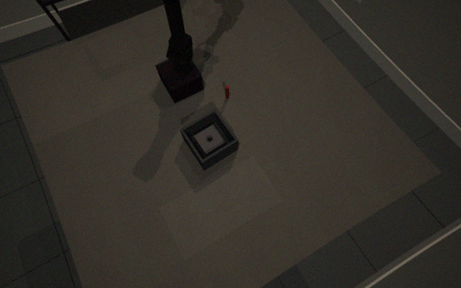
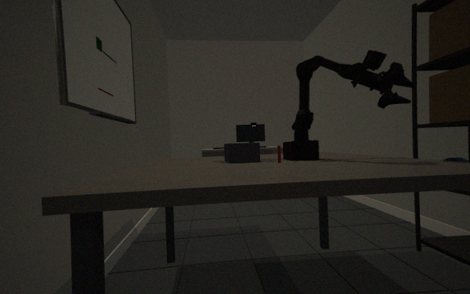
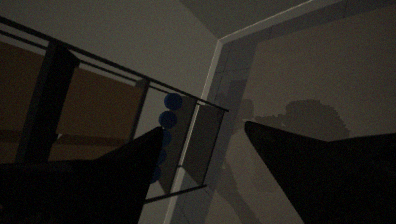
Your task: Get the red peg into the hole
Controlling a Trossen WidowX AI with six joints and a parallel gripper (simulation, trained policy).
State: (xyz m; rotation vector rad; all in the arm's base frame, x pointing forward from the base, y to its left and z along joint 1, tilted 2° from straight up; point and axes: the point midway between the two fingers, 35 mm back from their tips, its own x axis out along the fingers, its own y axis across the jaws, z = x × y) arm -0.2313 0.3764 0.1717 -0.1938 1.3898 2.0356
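The red peg lies 43 cm ahead of my gripper tip, 30 cm to the right of it and 23 cm below it. From my gripper tip the other things lie so: pale plate 56 cm ahead, 49 cm to the right, 22 cm below; then dark box 56 cm ahead, 49 cm to the right, 24 cm below.
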